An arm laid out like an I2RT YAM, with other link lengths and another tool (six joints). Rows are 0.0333 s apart.
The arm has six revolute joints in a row. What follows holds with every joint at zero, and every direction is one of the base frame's. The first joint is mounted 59.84 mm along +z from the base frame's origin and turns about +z. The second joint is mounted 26.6 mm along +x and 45.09 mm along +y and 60.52 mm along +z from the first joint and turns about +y. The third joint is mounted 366.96 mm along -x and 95.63 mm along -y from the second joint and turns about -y. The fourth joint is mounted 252.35 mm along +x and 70.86 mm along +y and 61.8 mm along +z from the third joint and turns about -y. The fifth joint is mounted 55.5 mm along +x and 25.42 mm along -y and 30.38 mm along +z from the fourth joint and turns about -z. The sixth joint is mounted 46.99 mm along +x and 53.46 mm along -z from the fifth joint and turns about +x. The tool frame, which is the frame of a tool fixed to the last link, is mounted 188 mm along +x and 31 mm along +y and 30 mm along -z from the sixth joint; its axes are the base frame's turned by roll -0.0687, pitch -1.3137 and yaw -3.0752 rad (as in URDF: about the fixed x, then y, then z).
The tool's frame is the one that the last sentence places.
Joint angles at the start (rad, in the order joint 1, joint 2, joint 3, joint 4, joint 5, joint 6):
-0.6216 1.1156 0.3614 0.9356 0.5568 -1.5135
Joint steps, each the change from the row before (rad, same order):
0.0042 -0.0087 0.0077 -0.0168 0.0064 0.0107
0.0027 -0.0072 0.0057 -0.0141 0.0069 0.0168
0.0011 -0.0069 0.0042 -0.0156 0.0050 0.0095
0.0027 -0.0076 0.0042 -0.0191 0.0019 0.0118
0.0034 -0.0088 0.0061 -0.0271 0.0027 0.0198
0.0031 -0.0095 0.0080 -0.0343 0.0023 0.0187
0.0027 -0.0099 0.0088 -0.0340 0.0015 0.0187
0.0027 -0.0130 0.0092 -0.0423 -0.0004 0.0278
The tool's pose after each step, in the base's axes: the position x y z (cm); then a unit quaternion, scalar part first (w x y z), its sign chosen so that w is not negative. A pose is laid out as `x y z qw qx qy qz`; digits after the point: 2 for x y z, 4 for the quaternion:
18.50 -32.03 31.25 0.7146 0.6154 0.1577 0.2929
18.42 -31.96 31.34 0.7136 0.6161 0.1506 0.2976
18.29 -31.91 31.33 0.7122 0.6178 0.1469 0.2990
18.28 -31.79 31.26 0.7095 0.6200 0.1445 0.3021
18.28 -31.64 31.11 0.7051 0.6236 0.1404 0.3070
18.27 -31.50 30.90 0.6996 0.6287 0.1375 0.3104
18.26 -31.35 30.75 0.6945 0.6332 0.1344 0.3141
18.24 -31.12 30.49 0.6873 0.6389 0.1297 0.3204

